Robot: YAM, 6 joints.
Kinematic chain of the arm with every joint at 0, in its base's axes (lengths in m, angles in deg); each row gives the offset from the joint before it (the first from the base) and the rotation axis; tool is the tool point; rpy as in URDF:
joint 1: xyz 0 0 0.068 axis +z
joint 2: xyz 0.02 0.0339 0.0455 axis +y
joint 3: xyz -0.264 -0.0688 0 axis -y
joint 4: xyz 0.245 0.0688 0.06 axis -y
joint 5: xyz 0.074 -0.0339 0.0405 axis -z
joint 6: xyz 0.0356 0 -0.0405 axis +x
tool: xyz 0 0 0 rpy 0 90 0
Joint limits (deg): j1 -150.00..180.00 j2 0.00..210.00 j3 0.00..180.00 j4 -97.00..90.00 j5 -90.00..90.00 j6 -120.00..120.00
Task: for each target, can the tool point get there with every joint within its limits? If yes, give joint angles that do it. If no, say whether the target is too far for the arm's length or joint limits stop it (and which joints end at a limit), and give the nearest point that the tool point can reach.
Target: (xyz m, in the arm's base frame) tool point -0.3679 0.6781 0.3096
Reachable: no: too far | nearest point -0.2983 0.5498 0.2715 | short by 0.151 m
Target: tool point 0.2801 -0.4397 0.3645
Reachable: yes | joints 124.75 20.79 146.33 58.46 -35.07 -6.74
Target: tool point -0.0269 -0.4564 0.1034
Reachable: yes | joints -95.41 131.26 66.22 58.63 -27.12 10.99
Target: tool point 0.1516 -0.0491 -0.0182
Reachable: yes | joints -25.05 151.83 50.10 -75.93 -33.70 39.61
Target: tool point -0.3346 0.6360 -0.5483
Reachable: no: too far | nearest point -0.2276 0.4326 -0.2892 | short by 0.346 m
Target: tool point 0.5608 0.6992 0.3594
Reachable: no: too far | nearest point 0.3895 0.4857 0.2826 | short by 0.284 m
